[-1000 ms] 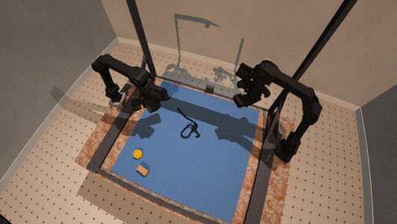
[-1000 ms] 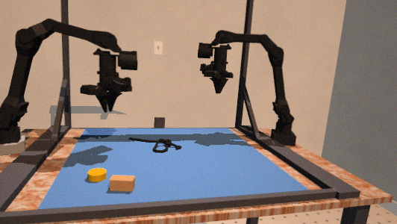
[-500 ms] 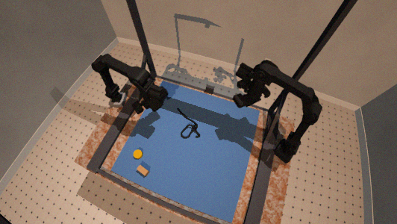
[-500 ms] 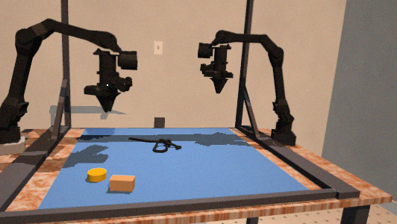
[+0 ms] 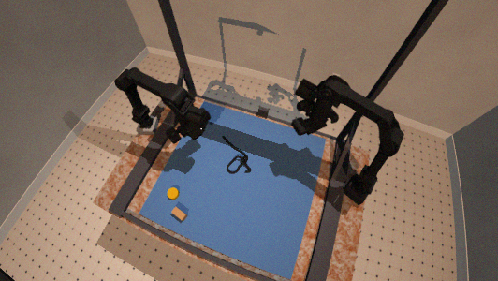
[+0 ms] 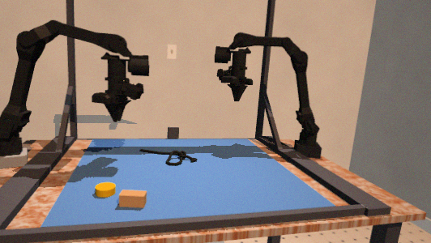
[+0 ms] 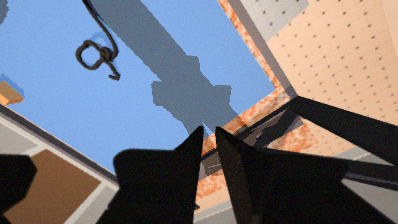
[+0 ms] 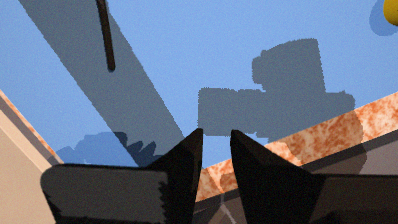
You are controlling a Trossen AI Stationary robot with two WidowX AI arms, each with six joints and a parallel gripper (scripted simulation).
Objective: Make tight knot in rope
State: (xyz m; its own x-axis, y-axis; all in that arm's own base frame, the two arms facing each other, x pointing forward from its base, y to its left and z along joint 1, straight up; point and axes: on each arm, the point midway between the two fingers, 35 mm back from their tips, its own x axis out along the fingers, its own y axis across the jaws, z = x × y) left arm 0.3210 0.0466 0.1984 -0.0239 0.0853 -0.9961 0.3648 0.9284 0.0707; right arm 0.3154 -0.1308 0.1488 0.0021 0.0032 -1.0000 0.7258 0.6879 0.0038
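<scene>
Now: left hand 20 cm short of the blue mat, 24 cm to the left of it and 24 cm above it. Round my left hand: yellow disc 38 cm ahead, 49 cm to the right, 23 cm below; then orange block 45 cm ahead, 42 cm to the right, 22 cm below.
</scene>
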